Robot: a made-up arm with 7 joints. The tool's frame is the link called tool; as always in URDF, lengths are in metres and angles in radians. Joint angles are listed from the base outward.
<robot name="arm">
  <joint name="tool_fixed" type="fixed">
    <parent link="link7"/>
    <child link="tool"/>
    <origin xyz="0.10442 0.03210 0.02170" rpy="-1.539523 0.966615 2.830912"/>
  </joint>
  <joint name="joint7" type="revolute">
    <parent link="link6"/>
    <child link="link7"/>
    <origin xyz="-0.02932 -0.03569 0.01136" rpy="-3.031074 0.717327 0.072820"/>
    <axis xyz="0 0 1"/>
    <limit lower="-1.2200" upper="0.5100"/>
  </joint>
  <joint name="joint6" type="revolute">
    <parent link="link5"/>
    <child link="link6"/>
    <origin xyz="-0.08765 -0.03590 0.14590" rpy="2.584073 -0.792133 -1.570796"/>
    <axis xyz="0 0 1"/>
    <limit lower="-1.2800" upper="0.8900"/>
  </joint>
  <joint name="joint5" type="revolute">
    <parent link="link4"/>
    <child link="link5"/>
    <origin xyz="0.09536 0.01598 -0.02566" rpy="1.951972 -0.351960 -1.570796"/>
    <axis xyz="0 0 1"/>
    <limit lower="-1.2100" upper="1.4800"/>
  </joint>
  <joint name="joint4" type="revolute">
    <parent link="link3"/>
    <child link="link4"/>
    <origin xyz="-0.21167 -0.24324 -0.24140" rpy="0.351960 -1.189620 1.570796"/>
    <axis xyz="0 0 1"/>
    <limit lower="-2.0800" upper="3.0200"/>
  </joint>
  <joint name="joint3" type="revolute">
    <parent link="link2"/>
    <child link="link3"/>
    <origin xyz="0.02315 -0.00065 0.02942" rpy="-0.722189 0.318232 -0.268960"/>
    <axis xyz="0 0 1"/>
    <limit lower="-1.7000" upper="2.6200"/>
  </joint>
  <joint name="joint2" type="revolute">
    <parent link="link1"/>
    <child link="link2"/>
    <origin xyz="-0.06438 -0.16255 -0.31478" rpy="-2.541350 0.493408 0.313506"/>
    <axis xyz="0 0 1"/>
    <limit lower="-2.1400" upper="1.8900"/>
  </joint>
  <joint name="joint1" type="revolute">
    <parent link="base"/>
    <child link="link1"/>
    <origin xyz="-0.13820 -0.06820 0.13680" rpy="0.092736 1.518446 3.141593"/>
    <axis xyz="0 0 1"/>
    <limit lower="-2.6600" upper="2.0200"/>
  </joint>
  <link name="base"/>
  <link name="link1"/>
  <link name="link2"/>
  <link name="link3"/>
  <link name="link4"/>
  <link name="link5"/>
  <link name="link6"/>
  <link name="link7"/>
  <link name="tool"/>
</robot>
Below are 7 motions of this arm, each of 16 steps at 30 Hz.
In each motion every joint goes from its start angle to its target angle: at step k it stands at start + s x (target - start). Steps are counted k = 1, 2, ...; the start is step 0. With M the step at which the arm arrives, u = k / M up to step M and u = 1 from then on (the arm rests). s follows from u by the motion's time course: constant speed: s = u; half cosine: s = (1 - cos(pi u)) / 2; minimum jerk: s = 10 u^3 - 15 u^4 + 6 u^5.
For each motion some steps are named. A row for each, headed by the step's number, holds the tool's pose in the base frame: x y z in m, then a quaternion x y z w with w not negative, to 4 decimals.
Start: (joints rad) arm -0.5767 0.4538 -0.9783 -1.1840 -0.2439 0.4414 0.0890
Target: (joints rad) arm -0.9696 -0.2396 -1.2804 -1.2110 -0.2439 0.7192 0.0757
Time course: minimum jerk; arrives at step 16
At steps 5, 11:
5: -0.1828 0.0269 0.5265 0.2818 0.4270 0.2601 0.8189
11: -0.0775 0.0954 0.6340 0.3147 0.5746 0.0908 0.7500

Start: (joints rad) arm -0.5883 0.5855 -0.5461 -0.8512 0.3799 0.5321 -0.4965
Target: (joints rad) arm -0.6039 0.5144 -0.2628 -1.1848 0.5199 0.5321 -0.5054
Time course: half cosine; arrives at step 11
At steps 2, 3, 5, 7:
2: -0.2094 -0.1930 0.4106 0.2462 0.5321 0.4945 0.6416
3: -0.2053 -0.2000 0.4102 0.2448 0.5453 0.4967 0.6294
5: -0.1937 -0.2185 0.4079 0.2386 0.5800 0.5035 0.5943
7: -0.1806 -0.2378 0.4036 0.2281 0.6152 0.5123 0.5542

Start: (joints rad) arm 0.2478 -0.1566 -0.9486 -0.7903 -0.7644 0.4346 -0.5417
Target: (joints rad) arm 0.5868 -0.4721 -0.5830 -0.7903 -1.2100 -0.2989 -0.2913
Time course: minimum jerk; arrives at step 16
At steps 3, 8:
3: -0.0330 0.4504 0.3475 0.1710 0.5279 -0.0282 0.8315
8: -0.0022 0.4771 0.2863 0.0104 0.4404 -0.0539 0.8961

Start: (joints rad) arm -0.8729 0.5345 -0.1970 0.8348 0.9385 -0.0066 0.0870
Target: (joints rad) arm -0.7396 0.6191 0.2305 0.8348 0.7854 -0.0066 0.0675
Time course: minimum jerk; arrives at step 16
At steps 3, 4, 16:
3: -0.0876 -0.2122 0.1774 0.0121 -0.4927 0.0564 0.8683
4: -0.0855 -0.2122 0.1726 0.0245 -0.4984 0.0576 0.8647
16: -0.0451 -0.2054 0.0962 0.2260 -0.5753 0.0766 0.7824

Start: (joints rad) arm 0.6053 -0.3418 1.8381 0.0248 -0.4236 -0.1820 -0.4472
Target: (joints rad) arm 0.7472 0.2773 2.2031 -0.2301 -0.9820 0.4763 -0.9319
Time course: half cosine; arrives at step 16
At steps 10, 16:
10: -0.1157 -0.3615 0.0110 0.8349 -0.1500 0.5286 0.0311
16: -0.0489 -0.3738 -0.1127 -0.7773 0.1635 -0.5342 0.2893

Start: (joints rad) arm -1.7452 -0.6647 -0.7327 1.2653 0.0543 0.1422 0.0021
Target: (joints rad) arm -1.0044 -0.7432 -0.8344 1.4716 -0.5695 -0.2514 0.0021
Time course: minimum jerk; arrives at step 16
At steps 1, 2, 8, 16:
1: -0.0149 -0.3583 0.4798 0.2326 -0.5082 0.2653 0.7857
2: -0.0140 -0.3547 0.4831 0.2287 -0.5097 0.2671 0.7852
8: 0.0205 -0.2055 0.5718 0.1147 -0.5518 0.3400 0.7528
16: 0.0550 -0.0242 0.5949 0.0422 -0.5659 0.4306 0.7018

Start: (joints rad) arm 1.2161 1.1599 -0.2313 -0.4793 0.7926 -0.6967 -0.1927
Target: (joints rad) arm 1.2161 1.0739 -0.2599 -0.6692 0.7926 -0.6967 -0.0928
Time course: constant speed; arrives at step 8
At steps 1, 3, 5, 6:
1: -0.0391 -0.1390 0.3342 -0.7632 0.1217 0.5659 0.2870
3: -0.0422 -0.1270 0.3370 -0.7676 0.1437 0.5661 0.2640
5: -0.0451 -0.1148 0.3394 -0.7705 0.1661 0.5662 0.2412
6: -0.0464 -0.1087 0.3404 -0.7714 0.1774 0.5662 0.2299

